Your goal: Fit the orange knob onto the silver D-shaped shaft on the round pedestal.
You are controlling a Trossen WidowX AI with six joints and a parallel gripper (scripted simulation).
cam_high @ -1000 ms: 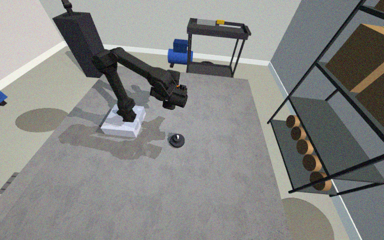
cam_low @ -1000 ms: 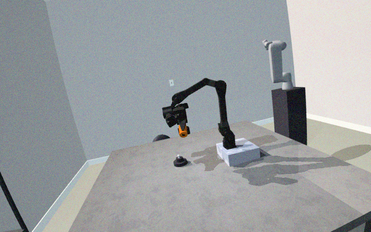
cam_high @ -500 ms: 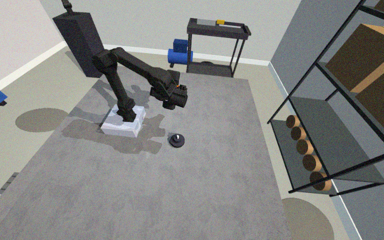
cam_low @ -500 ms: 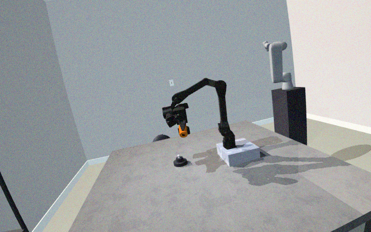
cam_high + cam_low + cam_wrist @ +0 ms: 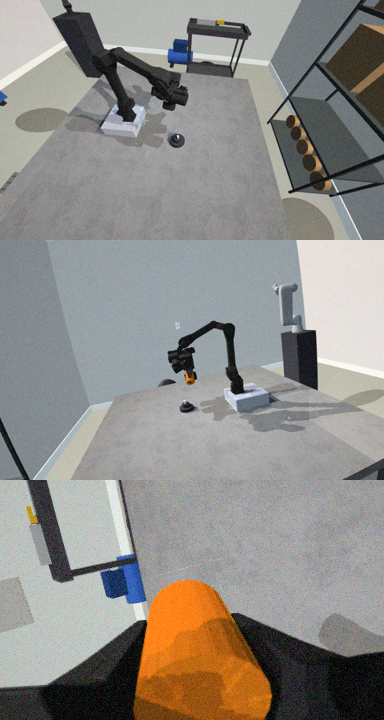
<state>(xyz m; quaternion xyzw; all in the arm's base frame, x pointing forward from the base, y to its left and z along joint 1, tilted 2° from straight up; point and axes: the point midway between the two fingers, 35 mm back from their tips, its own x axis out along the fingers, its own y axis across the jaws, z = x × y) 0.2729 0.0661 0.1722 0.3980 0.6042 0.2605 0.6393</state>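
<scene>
Now: the orange knob 1 cm behind my gripper tip, 3 cm to the right of it and 2 cm above it. From my gripper tip the other things lie so: round black pedestal 3 cm ahead, 19 cm to the right, 20 cm below.
</scene>
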